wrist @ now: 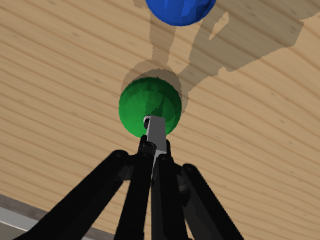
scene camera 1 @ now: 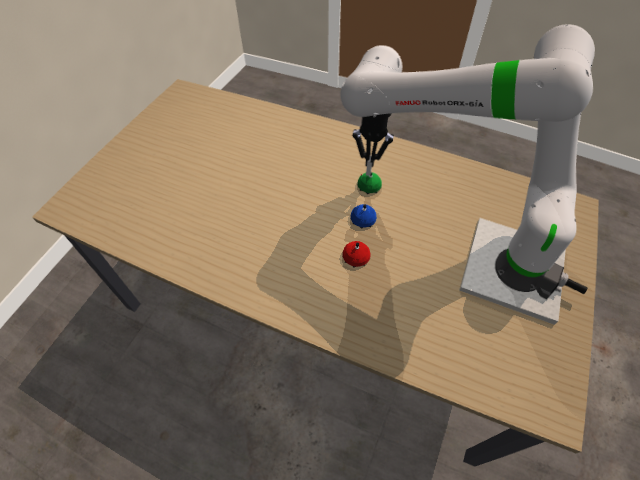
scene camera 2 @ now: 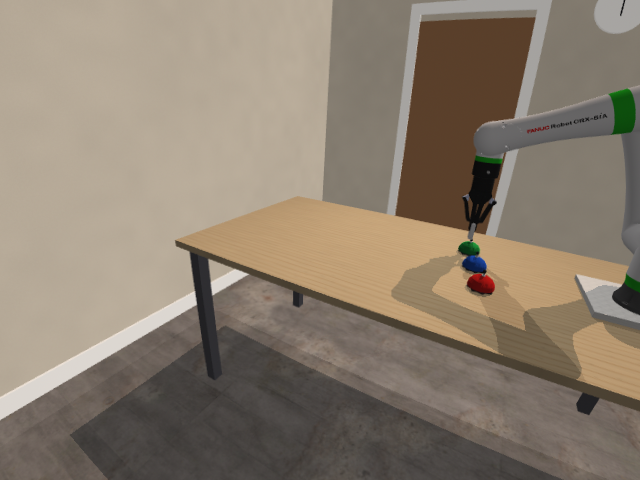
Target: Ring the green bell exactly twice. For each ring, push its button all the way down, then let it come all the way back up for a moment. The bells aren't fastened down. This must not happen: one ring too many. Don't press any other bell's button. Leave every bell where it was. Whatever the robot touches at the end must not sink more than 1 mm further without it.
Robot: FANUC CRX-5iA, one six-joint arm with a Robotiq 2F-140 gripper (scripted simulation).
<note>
In view: the gripper (scene camera 2: 469,238) and a green bell (wrist: 144,97).
The gripper shows as well in the wrist view (wrist: 154,127).
</note>
